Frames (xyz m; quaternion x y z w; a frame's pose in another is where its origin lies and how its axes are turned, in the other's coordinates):
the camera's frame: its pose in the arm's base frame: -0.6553 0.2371 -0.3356 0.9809 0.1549 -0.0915 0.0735
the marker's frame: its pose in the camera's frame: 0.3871 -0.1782 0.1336 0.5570 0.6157 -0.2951 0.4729
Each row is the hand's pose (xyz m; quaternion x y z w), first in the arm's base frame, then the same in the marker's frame.
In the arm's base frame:
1: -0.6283 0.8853 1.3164 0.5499 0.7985 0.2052 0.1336
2: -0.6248 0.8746 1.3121 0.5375 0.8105 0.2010 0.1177
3: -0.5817 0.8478 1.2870 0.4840 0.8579 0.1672 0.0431
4: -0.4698 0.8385 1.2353 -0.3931 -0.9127 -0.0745 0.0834
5: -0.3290 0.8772 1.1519 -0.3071 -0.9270 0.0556 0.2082
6: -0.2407 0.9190 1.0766 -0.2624 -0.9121 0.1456 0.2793
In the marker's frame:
1: 1.5623 -0.8409 0.7804 -0.1293 -0.6971 -0.4058 0.5767
2: 1.5617 -0.8368 0.7691 -0.1063 -0.6956 -0.4066 0.5828
3: 1.5586 -0.7895 0.7382 -0.0004 -0.6922 -0.3949 0.6041
4: 1.5505 -0.6676 0.7196 0.1804 -0.6884 -0.3396 0.6150
5: 1.5131 -0.5051 0.7416 0.3521 -0.6810 -0.2387 0.5960
6: 1.4648 -0.3946 0.7675 0.4425 -0.6724 -0.1577 0.5720

